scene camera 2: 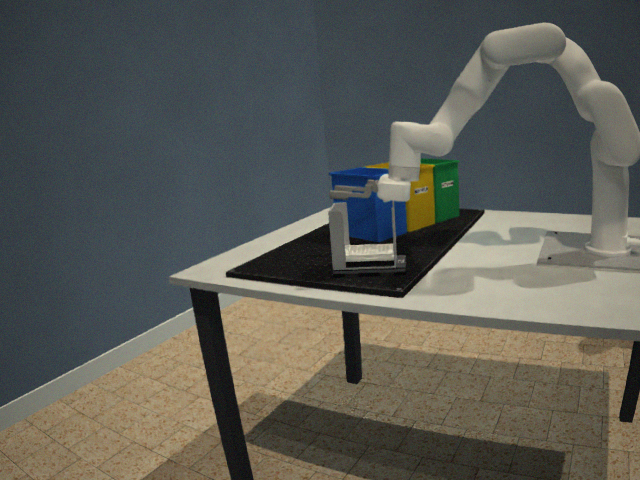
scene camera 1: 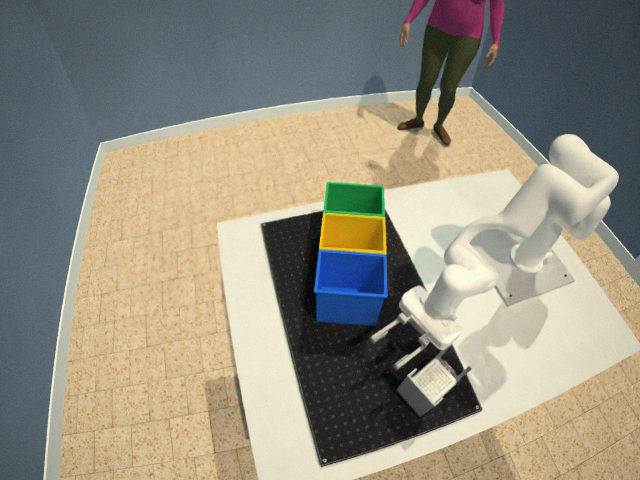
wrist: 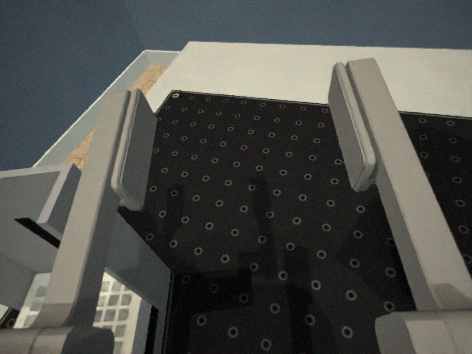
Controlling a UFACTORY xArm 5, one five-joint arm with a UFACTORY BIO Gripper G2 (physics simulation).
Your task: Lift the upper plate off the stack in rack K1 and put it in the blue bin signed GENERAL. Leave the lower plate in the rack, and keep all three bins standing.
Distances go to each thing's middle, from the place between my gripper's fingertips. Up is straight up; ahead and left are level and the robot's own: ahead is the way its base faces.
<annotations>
I see my gripper 130 mm past the white plate (scene camera 1: 434, 379), 120 mm above it and 60 mm to the right of it. From my hand the other things lie so: yellow bin (scene camera 1: 340, 232) (350 mm to the right, 70 mm below, 10 mm ahead); then green bin (scene camera 1: 340, 198) (480 mm to the right, 70 mm below, 10 mm behind); then blue bin (scene camera 1: 350, 287) (220 mm to the right, 70 mm below, 40 mm ahead).
</annotations>
